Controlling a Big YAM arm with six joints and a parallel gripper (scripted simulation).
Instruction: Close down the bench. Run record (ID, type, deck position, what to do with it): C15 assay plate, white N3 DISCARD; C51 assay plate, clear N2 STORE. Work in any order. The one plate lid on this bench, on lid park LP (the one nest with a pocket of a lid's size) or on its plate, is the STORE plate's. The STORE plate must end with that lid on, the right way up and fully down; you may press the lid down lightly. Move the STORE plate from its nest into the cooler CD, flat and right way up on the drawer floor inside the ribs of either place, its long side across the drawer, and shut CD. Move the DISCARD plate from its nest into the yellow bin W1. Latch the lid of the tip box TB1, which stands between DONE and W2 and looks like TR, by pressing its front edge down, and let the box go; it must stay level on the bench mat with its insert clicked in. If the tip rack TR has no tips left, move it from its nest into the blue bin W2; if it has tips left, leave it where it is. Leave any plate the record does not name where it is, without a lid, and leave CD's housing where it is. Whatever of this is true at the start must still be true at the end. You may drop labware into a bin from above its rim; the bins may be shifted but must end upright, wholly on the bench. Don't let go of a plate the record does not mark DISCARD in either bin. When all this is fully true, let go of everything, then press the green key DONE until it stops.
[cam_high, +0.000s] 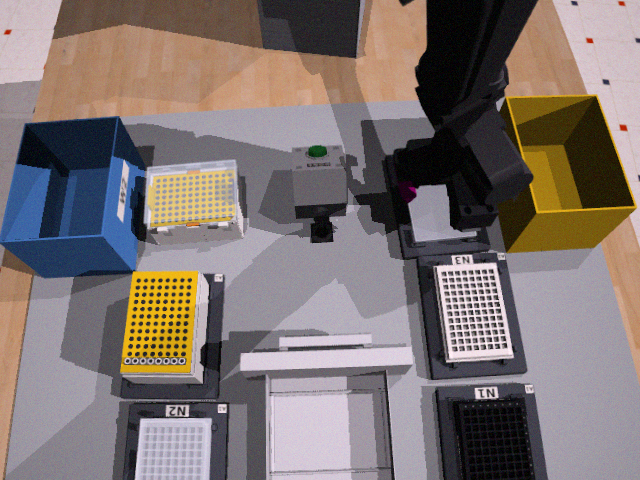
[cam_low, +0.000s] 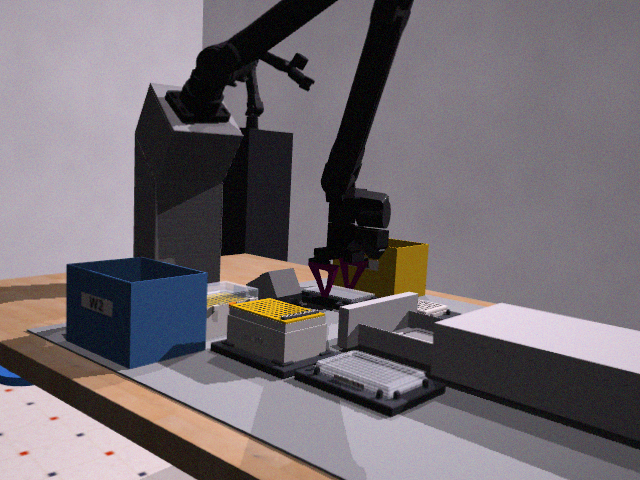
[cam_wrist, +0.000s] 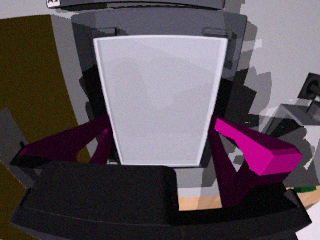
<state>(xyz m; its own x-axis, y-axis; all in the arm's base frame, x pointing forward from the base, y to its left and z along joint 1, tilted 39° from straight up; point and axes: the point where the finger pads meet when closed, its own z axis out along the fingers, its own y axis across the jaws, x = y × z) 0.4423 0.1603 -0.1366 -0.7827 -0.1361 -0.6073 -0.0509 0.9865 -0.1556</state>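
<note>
Now: the lid park LP 20 mm below my hand. From my hand the other things lie so: white plate (170 mm ahead, 30 mm to the left); then yellow bin W1 (10 mm behind, 150 mm to the left, 20 mm above); then plate lid (right at my hand).
</note>
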